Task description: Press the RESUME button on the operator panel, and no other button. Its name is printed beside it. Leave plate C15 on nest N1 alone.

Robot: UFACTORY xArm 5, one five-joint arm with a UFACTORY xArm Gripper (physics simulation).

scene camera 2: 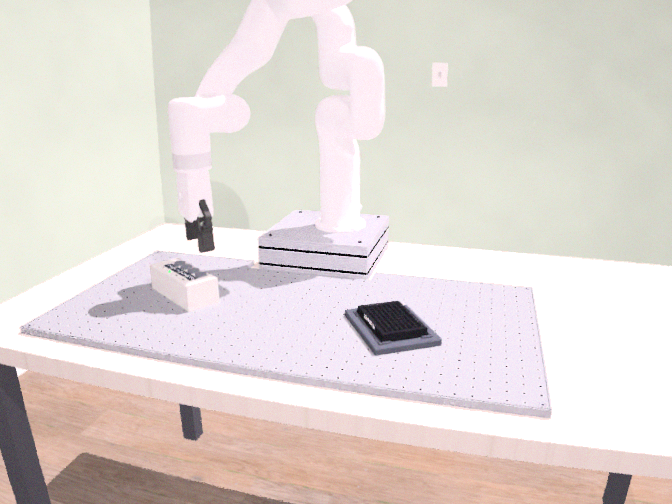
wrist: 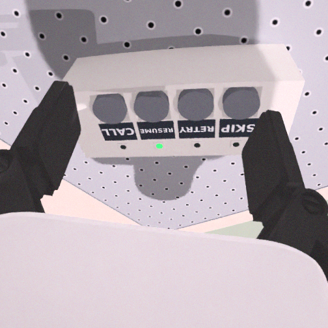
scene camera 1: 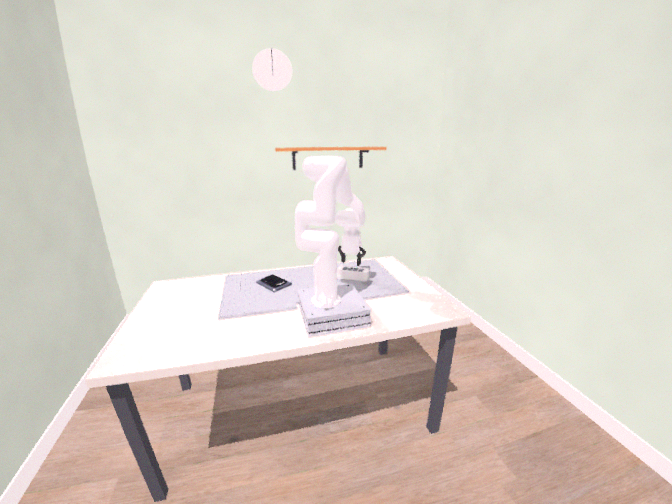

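The operator panel (scene camera 1: pixel 355 275) (scene camera 2: pixel 200 292) (wrist: pixel 185 70) is a pale box with a row of several round grey buttons. In the wrist view the RESUME button (wrist: pixel 151 106) sits between the CALL button (wrist: pixel 110 107) and the RETRY button (wrist: pixel 195 104); the SKIP button (wrist: pixel 241 102) is at the right end. A green lamp (wrist: pixel 159 146) (scene camera 2: pixel 169 271) is lit beside the RESUME label; the other lamps are dark. My gripper (scene camera 1: pixel 351 263) (scene camera 2: pixel 198 244) (wrist: pixel 165 117) is open and empty above the panel, apart from it. Black plate C15 (scene camera 1: pixel 273 280) (scene camera 2: pixel 393 320) lies on nest N1 (scene camera 2: pixel 407 345).
The panel and the nest stand on a perforated grey board (scene camera 1: pixel 244 303) (scene camera 2: pixel 271 336) on the white table (scene camera 1: pixel 162 325) (scene camera 2: pixel 607 336). The robot's base block (scene camera 1: pixel 339 320) (scene camera 2: pixel 314 257) stands at the board's edge. An orange shelf (scene camera 1: pixel 331 148) hangs on the wall.
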